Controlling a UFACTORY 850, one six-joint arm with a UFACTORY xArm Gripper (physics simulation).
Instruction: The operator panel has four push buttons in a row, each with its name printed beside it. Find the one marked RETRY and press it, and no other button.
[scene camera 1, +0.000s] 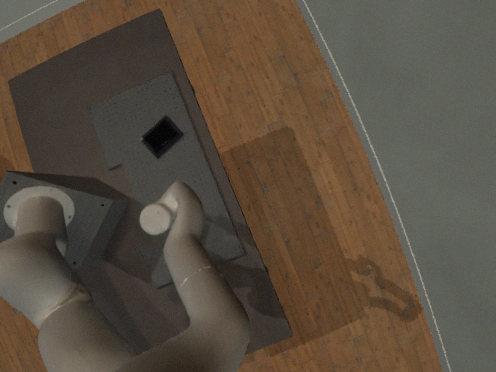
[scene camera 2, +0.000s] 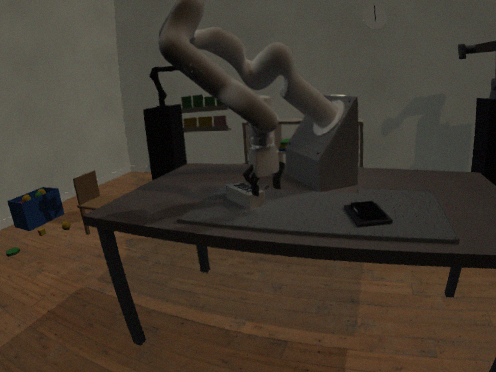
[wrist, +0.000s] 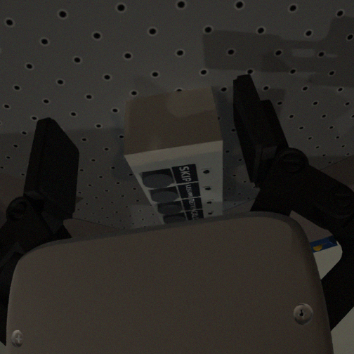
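Observation:
The panel (scene camera 2: 242, 198) (wrist: 172, 120) is a pale box standing on the perforated board. In the wrist view its row of four round dark buttons runs away from the camera. The nearest button (wrist: 157, 179) is beside the label SKIP (wrist: 185, 173). The second label is hard to read. The third button (wrist: 170, 208) is beside a small label that looks like RETRY (wrist: 192, 204); the fourth label looks like CALL and is partly covered by the gripper body. My gripper (scene camera 2: 266, 189) (wrist: 145, 114) is open and empty, above the panel, with a finger on either side in the wrist view.
A dark square tray (scene camera 1: 162, 136) (scene camera 2: 368, 213) lies on the perforated board (scene camera 1: 132, 107) (scene camera 2: 310, 220), away from the panel. The arm's grey wedge-shaped base (scene camera 1: 92, 215) (scene camera 2: 335, 160) stands behind on the table (scene camera 2: 165, 186). In scene camera 1 the arm hides the panel.

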